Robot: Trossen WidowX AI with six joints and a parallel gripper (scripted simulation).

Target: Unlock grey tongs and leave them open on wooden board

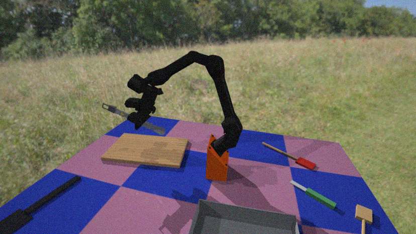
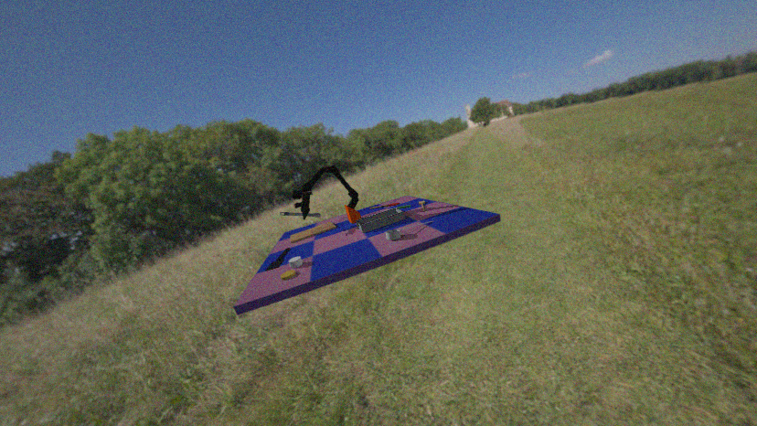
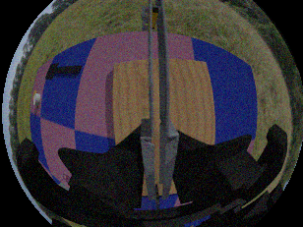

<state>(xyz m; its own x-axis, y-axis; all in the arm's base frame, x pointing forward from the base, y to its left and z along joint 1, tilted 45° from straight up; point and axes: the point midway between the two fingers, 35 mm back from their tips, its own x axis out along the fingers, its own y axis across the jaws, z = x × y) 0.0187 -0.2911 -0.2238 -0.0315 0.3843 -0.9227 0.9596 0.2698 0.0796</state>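
My gripper tip is now 40 mm past the wooden board, 20 mm to the right of it and 120 mm above it. From my gripper tip the other things lie so: black spatula (440 mm ahead, 110 mm to the right, 120 mm below); then grey roasting tin (280 mm ahead, 550 mm to the left, 100 mm below); then yellow disc (740 mm ahead, 20 mm to the left, 120 mm below).
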